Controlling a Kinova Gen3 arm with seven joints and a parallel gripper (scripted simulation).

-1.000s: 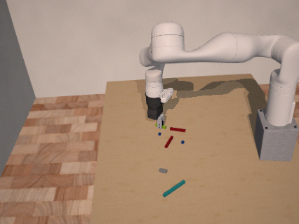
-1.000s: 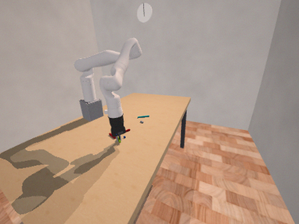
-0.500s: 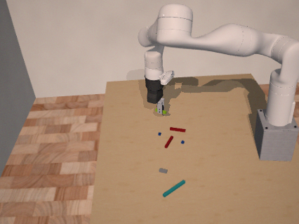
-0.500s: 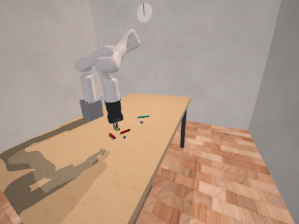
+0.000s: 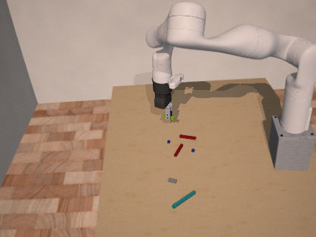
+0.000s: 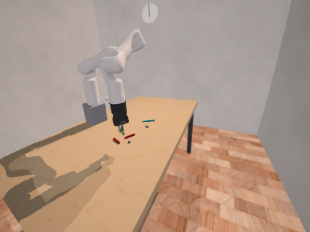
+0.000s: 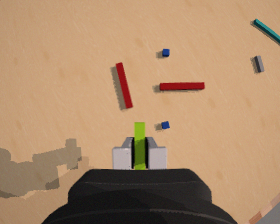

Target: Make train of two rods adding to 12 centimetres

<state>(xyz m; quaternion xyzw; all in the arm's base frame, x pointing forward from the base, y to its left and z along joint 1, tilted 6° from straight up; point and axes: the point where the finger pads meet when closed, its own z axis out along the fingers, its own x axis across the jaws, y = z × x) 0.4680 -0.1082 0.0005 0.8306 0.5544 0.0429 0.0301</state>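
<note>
Now: the turquoise rod 33 cm to the left of my hand, 11 cm below it and 7 cm behind it. The rest, counted from my hand: grey rod (25 cm to the left, 11 cm below, 3 cm behind); lime rod (1 cm below); blue rod (11 cm below, 4 cm to the left).
</note>
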